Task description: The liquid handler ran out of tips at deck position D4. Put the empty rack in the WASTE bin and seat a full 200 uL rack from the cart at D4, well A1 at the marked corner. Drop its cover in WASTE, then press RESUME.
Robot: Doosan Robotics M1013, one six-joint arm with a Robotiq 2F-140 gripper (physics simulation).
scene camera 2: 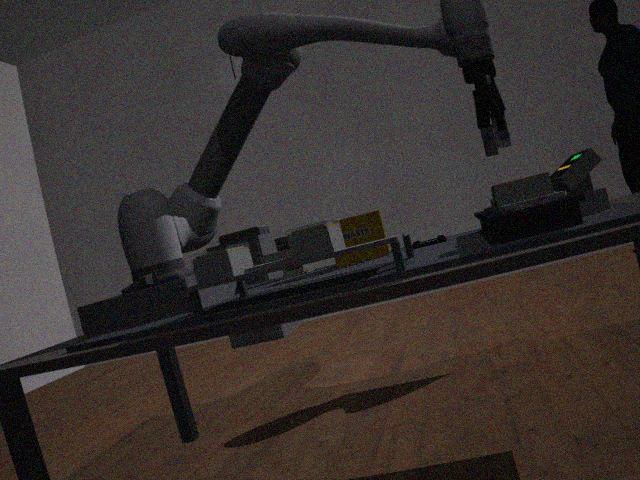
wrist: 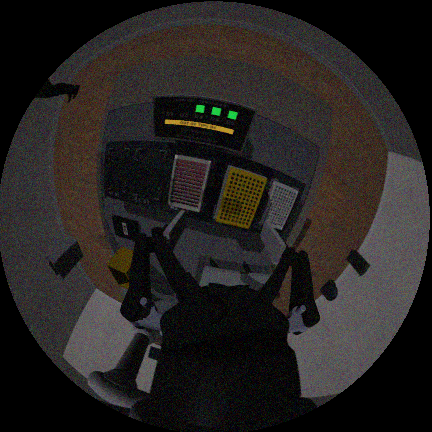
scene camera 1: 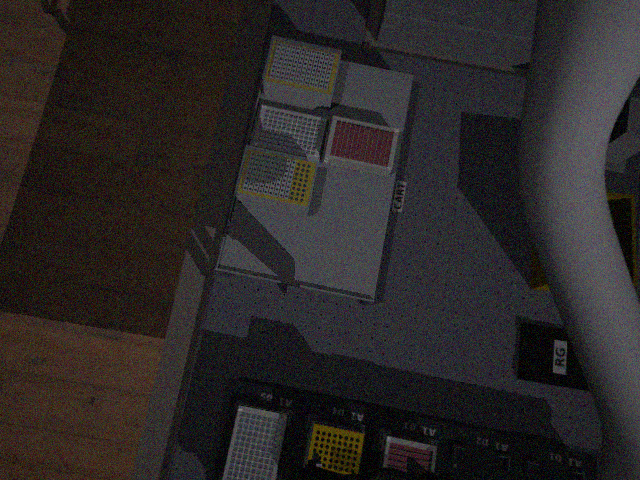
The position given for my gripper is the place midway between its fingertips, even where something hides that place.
My gripper (scene camera 2: pixel 498 151) is open, with nothing in its grasp.
My gripper also shows in the wrist view (wrist: pixel 224 223).
